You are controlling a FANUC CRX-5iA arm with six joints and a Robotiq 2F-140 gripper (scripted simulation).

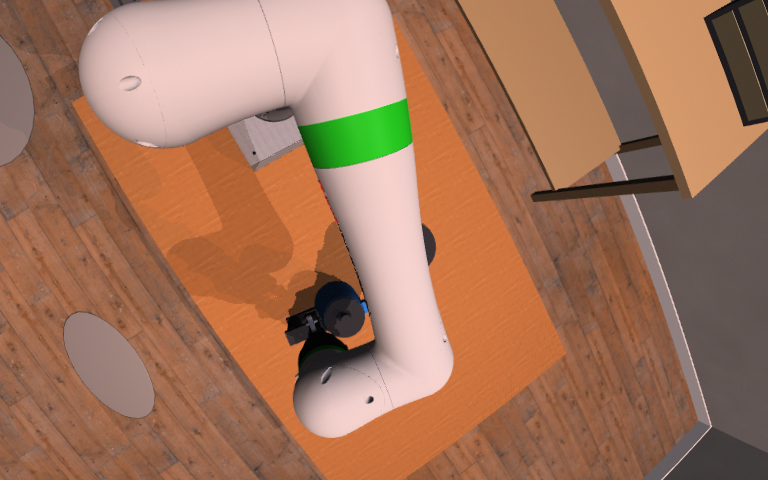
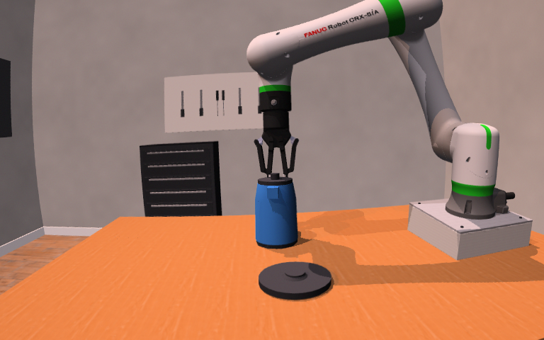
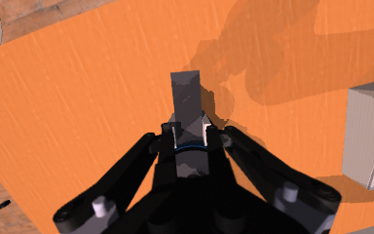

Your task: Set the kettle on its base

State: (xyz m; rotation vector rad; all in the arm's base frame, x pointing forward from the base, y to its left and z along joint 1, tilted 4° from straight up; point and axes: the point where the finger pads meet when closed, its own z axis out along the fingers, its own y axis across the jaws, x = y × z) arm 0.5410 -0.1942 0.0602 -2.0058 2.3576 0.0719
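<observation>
My gripper is now 1 cm short of the blue kettle, 3 cm to the right of it and 5 cm above it. Also, from my hand: dark round base 1 cm behind, 33 cm to the left, 14 cm below.
</observation>
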